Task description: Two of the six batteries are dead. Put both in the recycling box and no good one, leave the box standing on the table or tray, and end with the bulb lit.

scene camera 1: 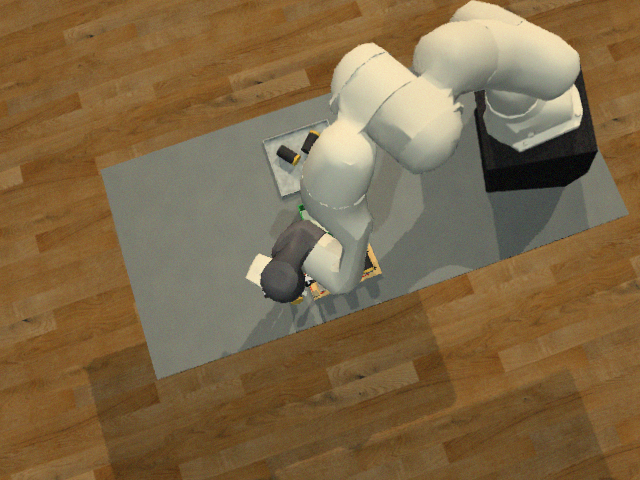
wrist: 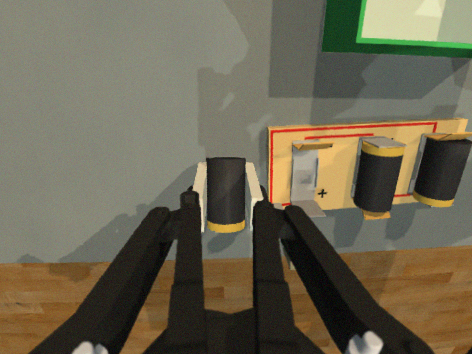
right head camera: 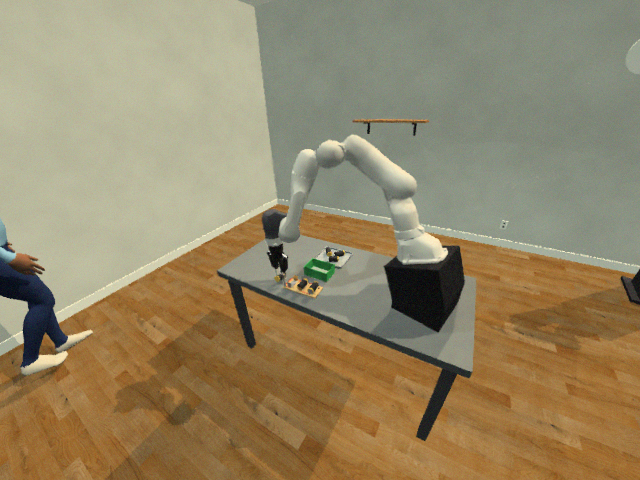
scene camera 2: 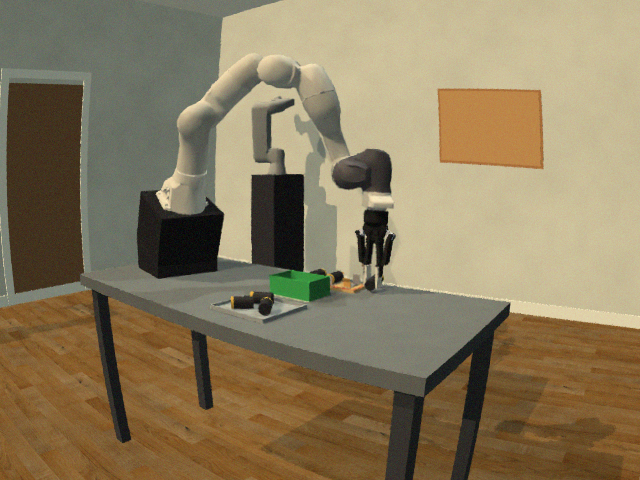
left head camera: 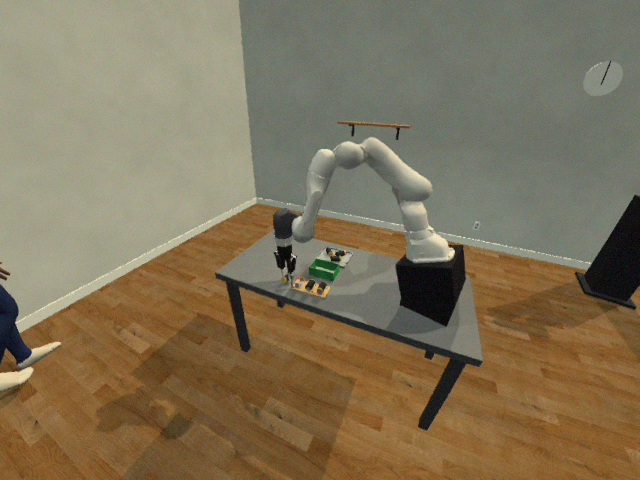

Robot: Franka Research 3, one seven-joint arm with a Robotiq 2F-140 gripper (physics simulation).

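Observation:
My gripper (wrist: 225,175) (scene camera 2: 373,283) is shut on a black battery (wrist: 226,187) (scene camera 2: 369,282) with its yellow end towards the table's near edge in the wrist view. It holds it low over the table, left of the wooden circuit board (wrist: 336,172). The board's left slot (wrist: 304,172) is empty; a middle battery (wrist: 378,177) and a right battery (wrist: 441,170) sit in the others, yellow ends opposite. The green recycling box (scene camera 2: 314,288) (left head camera: 323,273) stands beyond the board. Three batteries (scene camera 2: 241,302) (scene camera 2: 261,296) (scene camera 2: 265,306) lie on the tray (scene camera 2: 289,308). I cannot make out the bulb.
The grey table's (scene camera 2: 382,335) long edge (wrist: 150,261) runs close below the held battery in the wrist view. The arm's black pedestal (scene camera 2: 188,245) stands at the table's other end. In scene camera 1, the arm covers much of the box and board.

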